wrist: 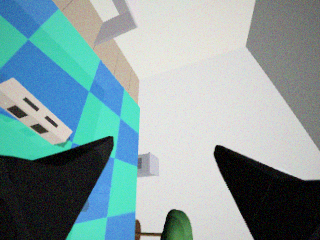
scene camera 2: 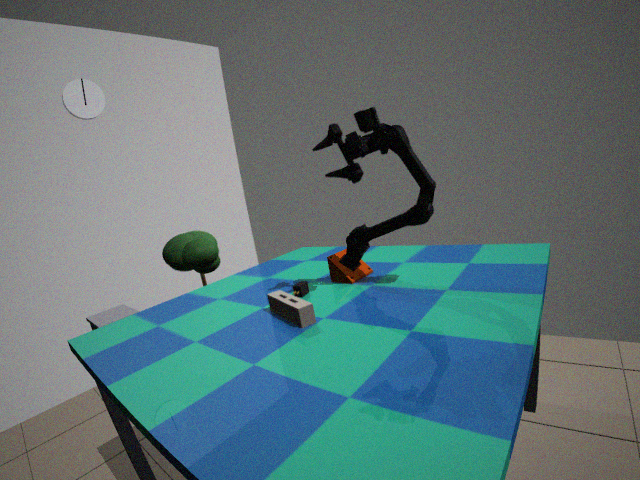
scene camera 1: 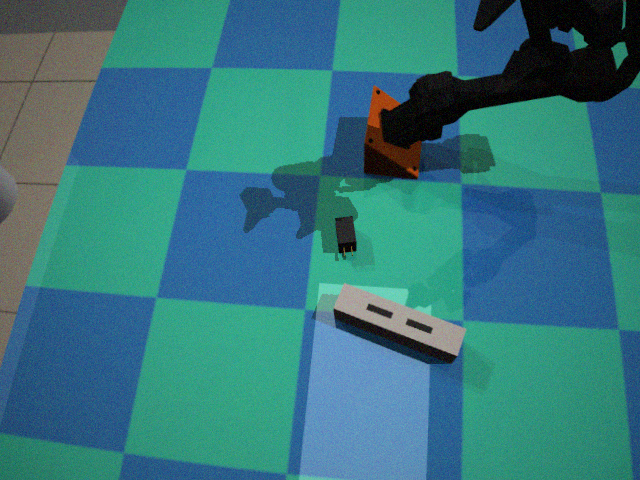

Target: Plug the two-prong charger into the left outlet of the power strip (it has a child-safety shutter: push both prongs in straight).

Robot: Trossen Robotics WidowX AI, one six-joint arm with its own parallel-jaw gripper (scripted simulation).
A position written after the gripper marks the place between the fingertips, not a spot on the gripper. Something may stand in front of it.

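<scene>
Scene camera 1: the gripper (scene camera 1: pixel 487 63), open, holding nothing. Scene camera 2: the gripper (scene camera 2: pixel 319 162) visible. Wrist view: the gripper (wrist: pixel 165 145) visible as well.
</scene>
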